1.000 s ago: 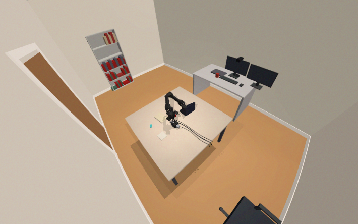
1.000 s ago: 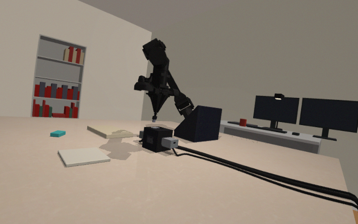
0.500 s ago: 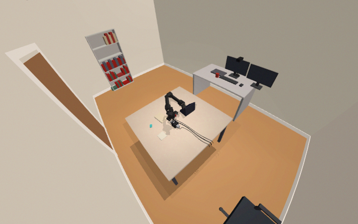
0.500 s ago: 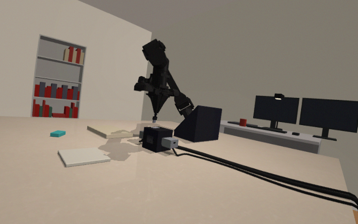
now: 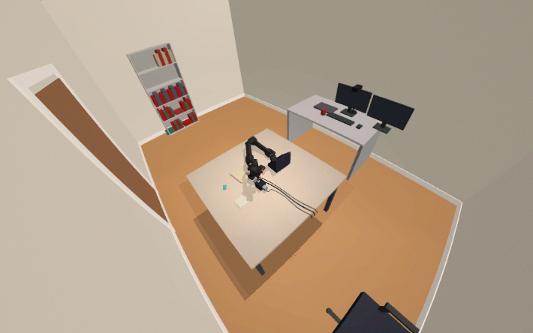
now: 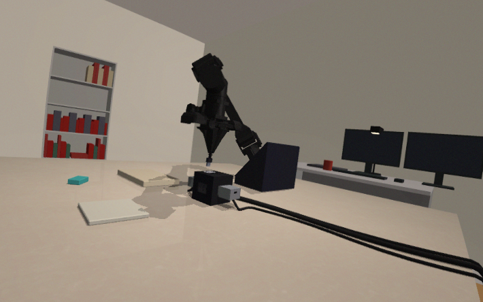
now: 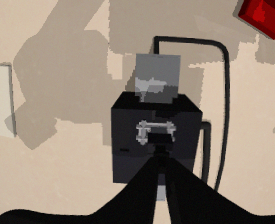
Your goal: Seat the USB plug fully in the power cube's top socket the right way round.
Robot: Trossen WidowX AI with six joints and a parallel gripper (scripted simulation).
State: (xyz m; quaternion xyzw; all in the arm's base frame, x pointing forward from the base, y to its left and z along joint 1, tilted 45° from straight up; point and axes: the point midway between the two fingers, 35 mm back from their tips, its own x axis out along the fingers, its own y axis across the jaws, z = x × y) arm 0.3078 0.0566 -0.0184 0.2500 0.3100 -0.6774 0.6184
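The USB plug lies 2 cm below my gripper tip. Also, from my gripper tip: tan pad (27 cm to the right, 12 cm below, 4 cm ahead); then teal block (26 cm to the right, 26 cm ahead, 12 cm below).
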